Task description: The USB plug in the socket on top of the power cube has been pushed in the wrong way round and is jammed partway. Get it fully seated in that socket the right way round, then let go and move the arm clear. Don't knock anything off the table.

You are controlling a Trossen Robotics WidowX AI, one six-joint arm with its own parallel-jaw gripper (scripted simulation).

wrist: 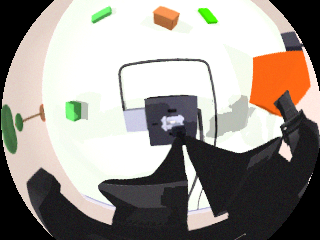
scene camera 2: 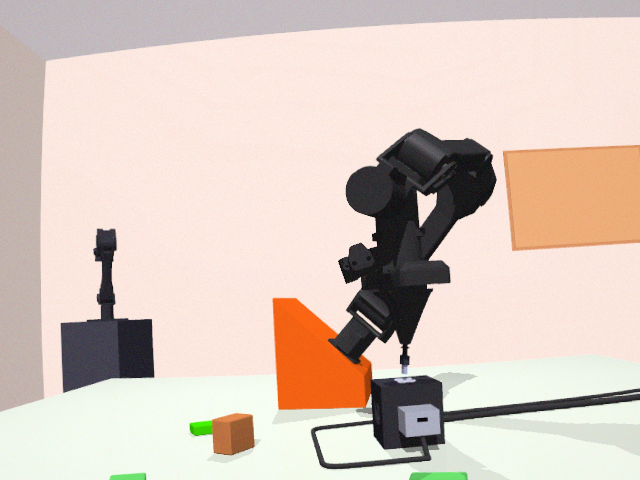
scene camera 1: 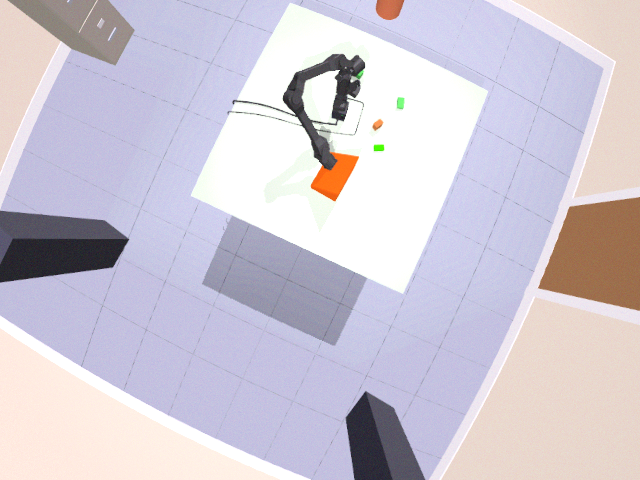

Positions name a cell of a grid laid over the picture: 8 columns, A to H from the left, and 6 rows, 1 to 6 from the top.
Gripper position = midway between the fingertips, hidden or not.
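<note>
My gripper (scene camera 2: F5) is holding a USB plug, and the wrist view shows the gripper (wrist: E4) too.
</note>
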